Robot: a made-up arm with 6 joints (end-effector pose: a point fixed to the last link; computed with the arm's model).
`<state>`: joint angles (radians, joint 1 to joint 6).
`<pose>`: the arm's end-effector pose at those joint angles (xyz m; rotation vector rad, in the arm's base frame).
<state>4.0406 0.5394 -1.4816 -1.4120 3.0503 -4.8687</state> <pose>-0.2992 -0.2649 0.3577 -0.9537 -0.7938 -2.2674</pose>
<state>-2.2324 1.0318 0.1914 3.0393 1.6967 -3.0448</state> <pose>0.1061 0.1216 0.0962 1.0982 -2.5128 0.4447</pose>
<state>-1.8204 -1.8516 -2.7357 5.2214 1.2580 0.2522</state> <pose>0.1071 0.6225 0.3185 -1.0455 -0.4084 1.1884</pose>
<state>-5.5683 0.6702 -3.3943 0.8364 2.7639 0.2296</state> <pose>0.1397 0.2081 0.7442 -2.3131 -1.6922 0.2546</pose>
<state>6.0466 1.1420 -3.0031 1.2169 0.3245 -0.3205</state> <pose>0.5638 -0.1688 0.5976 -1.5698 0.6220 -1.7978</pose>
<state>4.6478 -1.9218 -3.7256 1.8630 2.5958 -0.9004</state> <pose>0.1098 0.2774 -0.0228 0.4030 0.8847 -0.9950</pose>
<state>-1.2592 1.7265 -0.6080 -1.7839 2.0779 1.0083</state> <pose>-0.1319 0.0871 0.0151 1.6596 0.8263 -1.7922</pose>
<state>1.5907 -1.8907 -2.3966 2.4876 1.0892 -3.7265</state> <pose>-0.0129 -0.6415 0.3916 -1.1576 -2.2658 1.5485</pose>
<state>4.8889 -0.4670 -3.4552 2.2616 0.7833 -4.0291</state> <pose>-0.0679 0.4343 0.7734 -1.3429 0.3490 -0.2603</pose>
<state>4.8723 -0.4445 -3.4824 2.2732 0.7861 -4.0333</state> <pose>-0.0602 0.4329 0.7724 -1.3516 0.3593 -0.2681</pose>
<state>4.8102 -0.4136 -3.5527 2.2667 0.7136 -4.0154</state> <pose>-0.0390 0.4371 0.7622 -1.3238 0.3554 -0.3003</pose>
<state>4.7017 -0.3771 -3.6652 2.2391 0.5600 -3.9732</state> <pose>-0.0036 0.4440 0.7400 -1.2659 0.3265 -0.3518</pose>
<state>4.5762 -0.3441 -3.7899 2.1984 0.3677 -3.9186</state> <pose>0.0368 0.4471 0.7097 -1.2105 0.2716 -0.3986</pose>
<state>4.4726 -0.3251 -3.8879 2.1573 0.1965 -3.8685</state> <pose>0.0694 0.4456 0.6803 -1.1785 0.2092 -0.4226</pose>
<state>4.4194 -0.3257 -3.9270 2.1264 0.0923 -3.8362</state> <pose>0.0847 0.4438 0.6643 -1.1603 0.1608 -0.4257</pose>
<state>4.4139 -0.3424 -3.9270 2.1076 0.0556 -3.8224</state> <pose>0.0850 0.4474 0.6565 -1.1590 0.1329 -0.4187</pose>
